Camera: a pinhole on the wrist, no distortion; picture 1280 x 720 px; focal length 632.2 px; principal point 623.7 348.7 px. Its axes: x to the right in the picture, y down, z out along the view. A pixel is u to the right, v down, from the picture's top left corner.
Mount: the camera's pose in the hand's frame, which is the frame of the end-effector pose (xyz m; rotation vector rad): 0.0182 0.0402 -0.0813 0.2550 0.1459 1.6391
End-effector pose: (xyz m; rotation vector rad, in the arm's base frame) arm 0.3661 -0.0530 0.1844 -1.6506 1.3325 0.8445
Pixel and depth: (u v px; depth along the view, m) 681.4 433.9 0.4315
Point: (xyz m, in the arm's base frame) 0.3321 0.2331 -0.0361
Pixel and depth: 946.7 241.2 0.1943
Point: 0.2579 -0.0076 0.0328
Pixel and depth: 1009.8 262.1 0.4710
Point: 0.1060 0.1881 -0.1946
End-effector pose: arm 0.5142 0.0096 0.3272 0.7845 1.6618 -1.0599
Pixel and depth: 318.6 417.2 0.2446
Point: 0.4721 -0.1668 0.2725
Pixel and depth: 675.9 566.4 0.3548
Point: 0.6647 -0.2426 0.2861
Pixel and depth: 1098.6 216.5 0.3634
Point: 0.8251 -0.1136 0.0487
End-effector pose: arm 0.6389 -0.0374 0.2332 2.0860 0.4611 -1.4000
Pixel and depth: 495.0 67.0 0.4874
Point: 0.5028 -0.2048 -0.2068
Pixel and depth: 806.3 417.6 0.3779
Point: 0.5177 -0.3266 0.1204
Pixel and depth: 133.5 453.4 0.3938
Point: 0.2909 0.0009 0.0023
